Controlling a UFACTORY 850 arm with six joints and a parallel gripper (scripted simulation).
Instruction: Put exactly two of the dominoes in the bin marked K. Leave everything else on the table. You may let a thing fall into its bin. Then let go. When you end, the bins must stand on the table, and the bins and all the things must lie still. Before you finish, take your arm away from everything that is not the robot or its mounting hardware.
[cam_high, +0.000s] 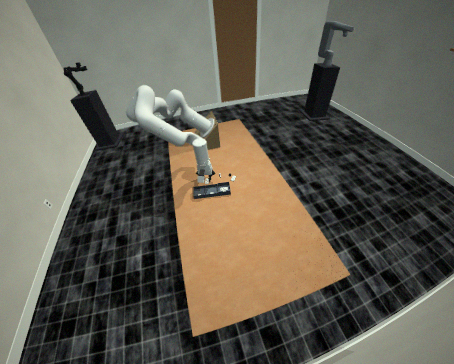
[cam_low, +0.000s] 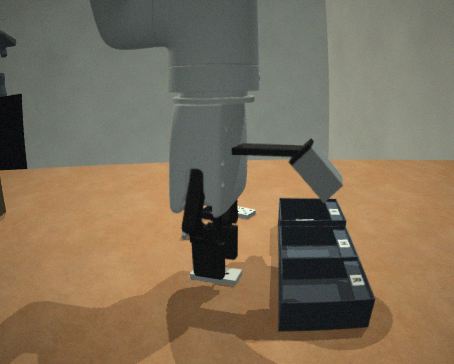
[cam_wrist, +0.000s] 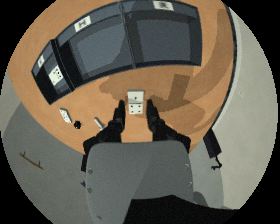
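The white domino lies 3 cm below my hand. The rest, counted from my hand: black die 3 cm behind, 17 cm to the left, 3 cm below; grey bolt 4 cm behind, 10 cm to the left, 3 cm below; bin row 11 cm ahead, 3 cm to the left, 1 cm below.
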